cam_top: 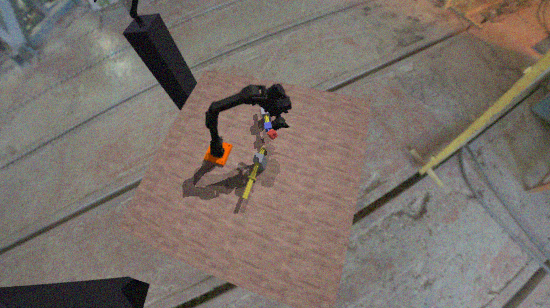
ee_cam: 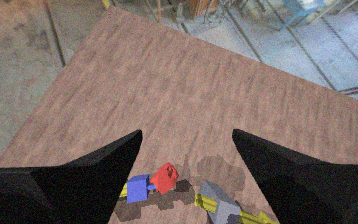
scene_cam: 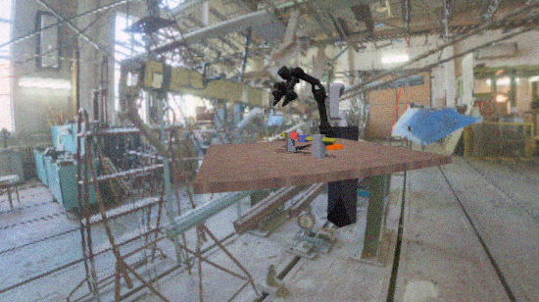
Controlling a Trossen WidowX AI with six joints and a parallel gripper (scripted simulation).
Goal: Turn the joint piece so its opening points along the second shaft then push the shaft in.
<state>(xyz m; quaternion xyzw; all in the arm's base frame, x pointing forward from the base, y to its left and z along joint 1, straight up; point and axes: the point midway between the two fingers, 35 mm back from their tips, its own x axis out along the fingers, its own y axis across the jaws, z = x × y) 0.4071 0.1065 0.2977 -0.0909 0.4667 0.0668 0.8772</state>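
Right now my gripper tip is 18 cm above the red joint piece, 10 cm past it and 1 cm to the right of it.
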